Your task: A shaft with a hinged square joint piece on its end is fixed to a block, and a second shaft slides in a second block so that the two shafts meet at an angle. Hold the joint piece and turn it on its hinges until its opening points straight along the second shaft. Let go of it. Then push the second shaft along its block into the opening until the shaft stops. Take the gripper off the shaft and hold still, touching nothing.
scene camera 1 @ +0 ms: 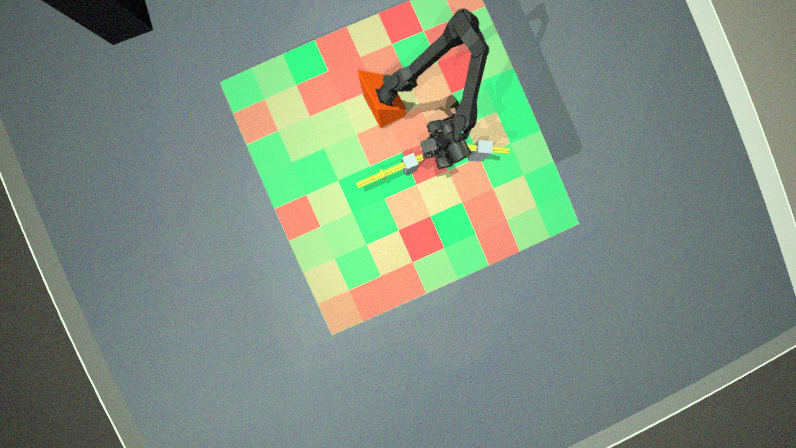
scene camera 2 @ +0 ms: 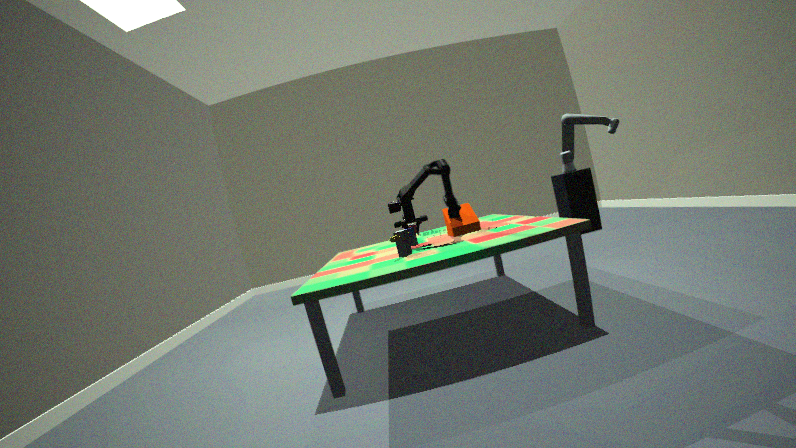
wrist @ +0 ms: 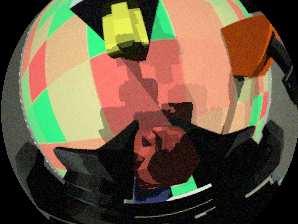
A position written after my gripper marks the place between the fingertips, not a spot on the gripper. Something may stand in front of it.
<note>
I see my gripper (scene camera 1: 434,151).
My gripper shows as well in the wrist view (wrist: 155,122).
</note>
